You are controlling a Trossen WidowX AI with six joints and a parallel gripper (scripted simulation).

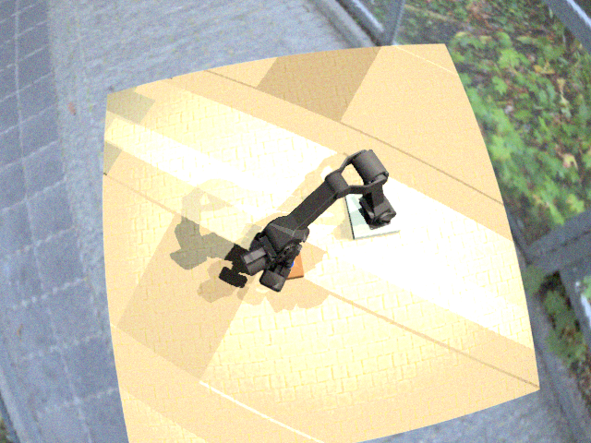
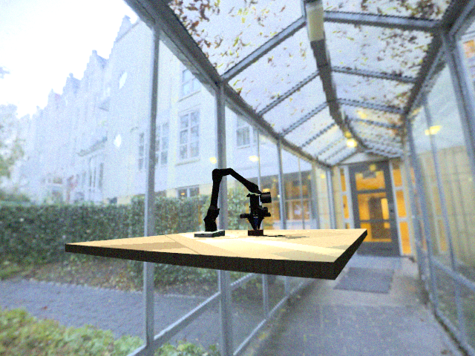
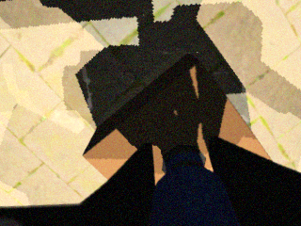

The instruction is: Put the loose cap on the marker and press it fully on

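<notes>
My gripper tip is 5 cm below the blue cap, 1 cm to the right of it and 1 cm past it. The rest, counted from my gripper tip: holder block (2 cm below, 1 cm to the left, 1 cm behind).
</notes>
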